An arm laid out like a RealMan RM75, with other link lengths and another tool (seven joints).
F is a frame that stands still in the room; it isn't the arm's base.
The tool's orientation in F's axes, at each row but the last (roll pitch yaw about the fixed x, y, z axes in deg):
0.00, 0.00, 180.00
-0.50, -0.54, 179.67
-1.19, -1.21, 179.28
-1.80, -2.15, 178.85
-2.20, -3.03, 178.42
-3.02, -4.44, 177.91
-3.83, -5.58, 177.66
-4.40, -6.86, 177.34
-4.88, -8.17, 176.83
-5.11, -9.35, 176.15
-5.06, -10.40, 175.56
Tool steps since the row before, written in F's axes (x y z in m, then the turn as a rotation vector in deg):
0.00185, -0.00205, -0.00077, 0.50, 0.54, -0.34
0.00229, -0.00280, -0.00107, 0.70, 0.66, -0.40
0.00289, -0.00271, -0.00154, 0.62, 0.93, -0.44
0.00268, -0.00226, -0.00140, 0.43, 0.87, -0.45
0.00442, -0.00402, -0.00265, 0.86, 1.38, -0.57
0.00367, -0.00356, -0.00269, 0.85, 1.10, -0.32
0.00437, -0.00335, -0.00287, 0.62, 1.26, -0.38
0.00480, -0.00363, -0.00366, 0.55, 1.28, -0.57
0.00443, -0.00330, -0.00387, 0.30, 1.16, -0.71
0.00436, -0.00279, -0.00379, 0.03, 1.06, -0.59
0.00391, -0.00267, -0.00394, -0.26, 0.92, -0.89
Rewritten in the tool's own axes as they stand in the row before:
-0.00185, 0.00205, -0.00077, -0.50, -0.54, -0.34
-0.00232, 0.00280, -0.00102, -0.70, -0.66, -0.40
-0.00296, 0.00270, -0.00142, -0.62, -0.93, -0.45
-0.00278, 0.00225, -0.00123, -0.43, -0.86, -0.46
-0.00466, 0.00399, -0.00226, -0.85, -1.38, -0.58
-0.00399, 0.00354, -0.00220, -0.83, -1.12, -0.32
-0.00476, 0.00332, -0.00220, -0.60, -1.26, -0.41
-0.00536, 0.00363, -0.00277, -0.55, -1.26, -0.61
-0.00511, 0.00331, -0.00291, -0.33, -1.11, -0.77
-0.00509, 0.00275, -0.00277, -0.06, -1.00, -0.68
-0.00475, 0.00263, -0.00291, 0.16, -0.81, -1.01

